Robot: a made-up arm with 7 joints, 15 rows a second.
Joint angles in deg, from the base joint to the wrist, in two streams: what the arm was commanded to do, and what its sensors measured. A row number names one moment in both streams.
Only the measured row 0 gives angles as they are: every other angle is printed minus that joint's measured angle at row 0.
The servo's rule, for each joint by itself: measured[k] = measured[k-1] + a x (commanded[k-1-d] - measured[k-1]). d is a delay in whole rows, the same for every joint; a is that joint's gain. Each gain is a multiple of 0.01, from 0.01 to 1. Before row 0 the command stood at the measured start. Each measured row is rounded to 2 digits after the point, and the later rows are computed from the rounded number. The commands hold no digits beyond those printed.
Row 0, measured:
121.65 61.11 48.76 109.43 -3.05 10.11 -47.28
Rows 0 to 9, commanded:
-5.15 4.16 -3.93 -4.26 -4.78 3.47 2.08
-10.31 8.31 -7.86 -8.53 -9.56 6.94 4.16
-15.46 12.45 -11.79 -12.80 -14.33 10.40 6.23
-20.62 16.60 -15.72 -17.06 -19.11 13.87 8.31
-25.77 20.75 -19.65 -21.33 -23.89 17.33 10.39
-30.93 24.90 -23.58 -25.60 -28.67 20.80 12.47
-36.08 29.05 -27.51 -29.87 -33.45 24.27 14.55
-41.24 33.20 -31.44 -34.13 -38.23 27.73 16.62
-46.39 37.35 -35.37 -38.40 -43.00 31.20 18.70
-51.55 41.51 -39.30 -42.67 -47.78 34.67 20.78
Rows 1 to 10, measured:
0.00 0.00 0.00 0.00 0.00 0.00 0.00
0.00 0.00 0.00 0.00 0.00 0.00 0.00
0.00 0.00 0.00 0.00 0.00 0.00 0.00
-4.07 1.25 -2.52 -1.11 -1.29 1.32 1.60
-9.00 3.37 -5.94 -3.04 -3.52 3.46 3.57
-14.10 6.09 -9.68 -5.58 -6.44 6.10 5.62
-19.25 9.24 -13.55 -8.56 -9.86 9.05 7.69
-24.40 12.69 -17.45 -11.88 -13.65 12.20 9.77
-29.56 16.35 -21.37 -15.45 -17.71 15.47 11.85
-34.71 20.16 -25.30 -19.20 -21.96 18.81 13.93
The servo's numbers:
d 3
a 0.79 0.30 0.64 0.26 0.27 0.38 0.77

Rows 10 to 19, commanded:
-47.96 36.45 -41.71 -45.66 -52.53 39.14 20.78
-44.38 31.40 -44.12 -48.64 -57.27 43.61 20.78
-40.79 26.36 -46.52 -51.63 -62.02 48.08 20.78
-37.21 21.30 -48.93 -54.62 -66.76 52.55 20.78
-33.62 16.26 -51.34 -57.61 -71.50 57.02 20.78
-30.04 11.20 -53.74 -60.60 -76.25 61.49 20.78
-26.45 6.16 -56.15 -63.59 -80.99 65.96 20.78
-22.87 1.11 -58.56 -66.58 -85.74 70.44 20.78
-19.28 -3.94 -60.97 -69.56 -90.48 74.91 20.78
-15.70 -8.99 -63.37 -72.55 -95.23 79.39 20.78
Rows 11 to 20, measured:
-39.87 24.07 -29.23 -23.08 -26.35 22.20 16.00
-45.02 28.05 -33.16 -27.06 -30.85 25.62 18.08
-50.18 32.09 -37.09 -31.12 -35.42 29.06 20.16
-48.43 33.40 -40.05 -34.90 -40.04 32.89 20.64
-45.23 32.80 -42.65 -38.47 -44.69 36.96 20.75
-41.72 30.87 -45.13 -41.89 -49.37 41.19 20.77
-38.16 28.00 -47.56 -45.20 -54.07 45.51 20.78
-34.57 24.48 -49.98 -48.43 -58.78 49.88 20.78
-30.99 20.50 -52.39 -51.59 -63.50 54.29 20.78
-27.40 16.20 -54.80 -54.71 -68.22 58.72 20.78

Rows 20 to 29, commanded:
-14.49 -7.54 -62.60 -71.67 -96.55 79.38 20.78
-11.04 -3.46 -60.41 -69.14 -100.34 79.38 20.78
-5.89 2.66 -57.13 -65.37 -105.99 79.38 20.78
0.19 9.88 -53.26 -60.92 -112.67 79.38 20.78
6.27 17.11 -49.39 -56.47 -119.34 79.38 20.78
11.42 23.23 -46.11 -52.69 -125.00 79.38 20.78
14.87 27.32 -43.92 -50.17 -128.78 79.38 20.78
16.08 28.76 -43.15 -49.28 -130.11 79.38 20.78
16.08 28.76 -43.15 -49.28 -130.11 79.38 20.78
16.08 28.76 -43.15 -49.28 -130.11 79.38 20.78
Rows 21 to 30, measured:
-23.82 11.67 -57.21 -57.80 -72.95 63.17 20.78
-20.23 6.99 -59.62 -60.86 -77.68 67.63 20.78
-16.65 2.20 -62.02 -63.90 -82.42 72.10 20.78
-14.94 -0.72 -62.39 -65.92 -86.24 74.87 20.78
-11.86 -1.54 -61.12 -66.76 -90.05 76.58 20.78
-7.14 -0.28 -58.57 -66.40 -94.35 77.64 20.78
-1.35 2.77 -55.17 -64.98 -99.30 78.30 20.78
4.67 7.07 -51.47 -62.77 -104.71 78.71 20.78
10.00 11.92 -48.04 -60.15 -110.19 78.96 20.78
13.85 16.54 -45.40 -57.56 -115.21 79.12 20.78

